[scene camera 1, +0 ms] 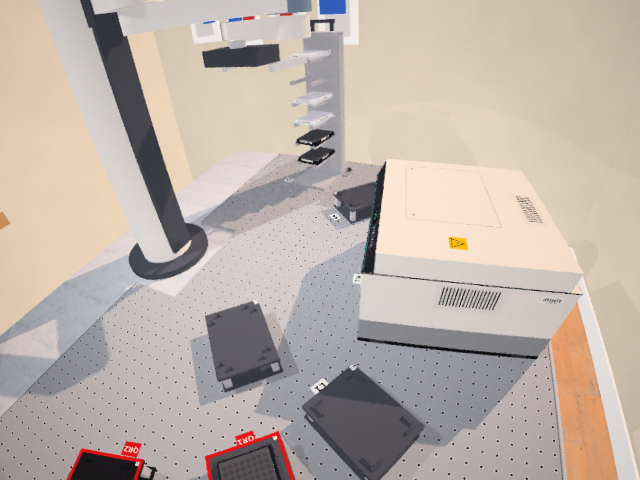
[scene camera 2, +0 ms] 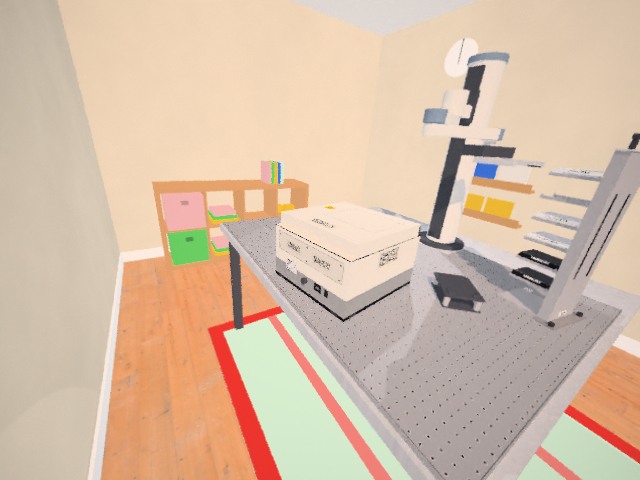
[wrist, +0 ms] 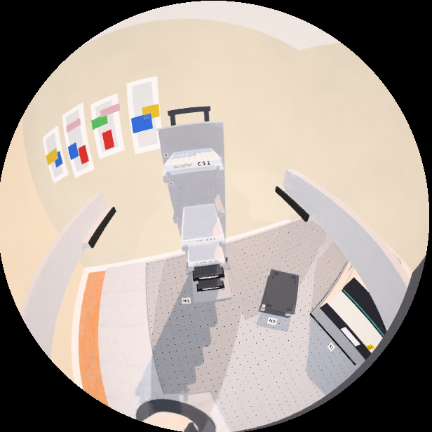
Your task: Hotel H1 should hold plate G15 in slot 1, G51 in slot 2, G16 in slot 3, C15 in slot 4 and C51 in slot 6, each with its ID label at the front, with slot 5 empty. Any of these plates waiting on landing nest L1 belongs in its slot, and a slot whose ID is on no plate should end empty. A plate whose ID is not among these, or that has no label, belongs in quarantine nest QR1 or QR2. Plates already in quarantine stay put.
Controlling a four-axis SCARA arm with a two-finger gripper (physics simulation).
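Frame: origin at the arm's base, x ahead, y down, z left, level; millimetres.
Seen in the pictures: gripper, between the fingertips: [scene camera 1: 281, 59] [scene camera 2: 529, 164]; arm's base, origin of its link: [scene camera 1: 169, 251] [scene camera 2: 439, 241].
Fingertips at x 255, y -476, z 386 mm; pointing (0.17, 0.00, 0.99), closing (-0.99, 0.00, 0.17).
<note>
Pixels of each thing's middle, then the offset from my fingertips to it. "spot": a spot on its surface instead. Level surfaces: height alone.
- Hotel H1, middle of its body: [scene camera 1: 321, 105] [scene camera 2: 570, 232] dz +180, dx +41, dy +183 mm
- clear plate labelled C51, middle of its body: [scene camera 1: 310, 54] [scene camera 2: 585, 172] dz +150, dx +25, dy +8 mm
- Nest L1, middle of its body: [scene camera 1: 361, 422] dz -668, dx +436, dy +435 mm
- Nest QR1, a spot on its surface: [scene camera 1: 285, 457] spot: dz -770, dx +348, dy +413 mm
- QR2, a spot on its surface: [scene camera 1: 112, 455] spot: dz -892, dx +89, dy +412 mm
- large cream instrument, middle of its body: [scene camera 1: 454, 249] [scene camera 2: 345, 249] dz -285, dx +534, dy +340 mm
- perforated table, height of its surface: dy +463 mm
- dark nest labelled N6, middle of its body: [scene camera 1: 363, 200] [scene camera 2: 455, 290] dz +2, dx +248, dy +435 mm
- bare dark nest, middle of its body: [scene camera 1: 241, 341] dz -599, dx +162, dy +433 mm
Hotel H1 [scene camera 1: 336, 103] [scene camera 2: 594, 232] [wrist: 210, 190] stands at the table's end. A clear plate labelled C51 [scene camera 1: 310, 55] [scene camera 2: 576, 173] [wrist: 192, 162] sits in slot 6. Slot 5 is empty. Slot 4 holds a clear plate [scene camera 1: 312, 98] [wrist: 201, 225], slot 3 another clear plate [scene camera 1: 313, 118] [wrist: 205, 253]; slots 2 and 1 hold black plates. These lower labels are too small to read surely. My gripper [wrist: 191, 186] is wide open and empty, at top-slot height in front of the hotel. Nest L1 [scene camera 1: 364, 418] is bare. Nest QR1 [scene camera 1: 285, 457] holds a dark well plate; QR2 [scene camera 1: 112, 455] shows a black surface, cut off.
A large cream instrument [scene camera 1: 465, 217] [scene camera 2: 346, 248] stands on the perforated table [scene camera 2: 413, 361]. A dark nest labelled N6 [scene camera 1: 356, 198] [scene camera 2: 457, 289] [wrist: 280, 292] stands between it and the hotel. Another bare dark nest [scene camera 1: 242, 341] lies near L1. The arm's column [scene camera 1: 144, 155] [scene camera 2: 449, 191] rises beside them.
</note>
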